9 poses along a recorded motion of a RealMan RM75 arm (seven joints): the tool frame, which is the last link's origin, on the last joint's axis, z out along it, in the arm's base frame.
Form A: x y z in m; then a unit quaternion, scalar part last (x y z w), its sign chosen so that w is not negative.
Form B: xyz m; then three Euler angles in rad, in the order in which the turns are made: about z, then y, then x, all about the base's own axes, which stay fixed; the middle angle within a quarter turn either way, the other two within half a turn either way. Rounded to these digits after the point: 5 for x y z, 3 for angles.
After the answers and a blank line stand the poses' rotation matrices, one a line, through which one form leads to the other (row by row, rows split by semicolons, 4 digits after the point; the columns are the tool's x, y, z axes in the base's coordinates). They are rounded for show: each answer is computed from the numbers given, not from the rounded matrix.
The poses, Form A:
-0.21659, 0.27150, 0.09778, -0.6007, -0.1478, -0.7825, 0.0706
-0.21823, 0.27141, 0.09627, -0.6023, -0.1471, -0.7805, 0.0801
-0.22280, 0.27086, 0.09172, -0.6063, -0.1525, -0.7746, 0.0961
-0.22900, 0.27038, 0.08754, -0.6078, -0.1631, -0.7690, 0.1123
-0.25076, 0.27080, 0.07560, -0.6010, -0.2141, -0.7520, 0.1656
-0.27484, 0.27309, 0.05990, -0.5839, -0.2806, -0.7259, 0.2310
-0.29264, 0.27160, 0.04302, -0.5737, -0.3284, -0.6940, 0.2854
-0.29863, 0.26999, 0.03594, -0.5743, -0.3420, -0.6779, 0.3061
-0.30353, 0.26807, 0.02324, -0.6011, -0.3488, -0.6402, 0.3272
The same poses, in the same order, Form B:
-0.21659, 0.27150, 0.09778, -2.321, 1.166, -0.932
-0.21823, 0.27141, 0.09627, -2.284, 1.160, -0.954
-0.22280, 0.27086, 0.09172, -2.207, 1.143, -1.017
-0.22900, 0.27038, 0.08754, -2.137, 1.116, -1.078
-0.25076, 0.27080, 0.07560, -1.985, 0.985, -1.228
-0.27484, 0.27309, 0.05990, -1.879, 0.801, -1.338
-0.29264, 0.27160, 0.04302, -1.798, 0.655, -1.411
-0.29863, 0.26999, 0.03594, -1.758, 0.606, -1.441
-0.30353, 0.26807, 0.02324, -1.646, 0.572, -1.530

-0.2683 0.2881 0.9192; 0.0671 -0.9463 0.3161; 0.9610 0.1465 0.2346
-0.2616 0.3022 0.9166; 0.0522 -0.9439 0.3261; 0.9638 0.1331 0.2312
-0.2464 0.3338 0.9099; 0.0360 -0.9350 0.3527; 0.9685 0.1197 0.2184
-0.2359 0.3710 0.8982; 0.0255 -0.9216 0.3874; 0.9714 0.1143 0.2080
-0.2227 0.5064 0.8330; 0.0083 -0.8535 0.5211; 0.9748 0.1230 0.1859
-0.2114 0.6631 0.7181; -0.0077 -0.7358 0.6772; 0.9774 0.1376 0.1606
-0.1789 0.7729 0.6088; -0.0193 -0.6214 0.7832; 0.9837 0.1283 0.1261
-0.1530 0.8078 0.5692; -0.0222 -0.5787 0.8152; 0.9880 0.1121 0.1065
-0.0631 0.8384 0.5414; 0.0004 -0.5425 0.8400; 0.9980 0.0532 0.0339

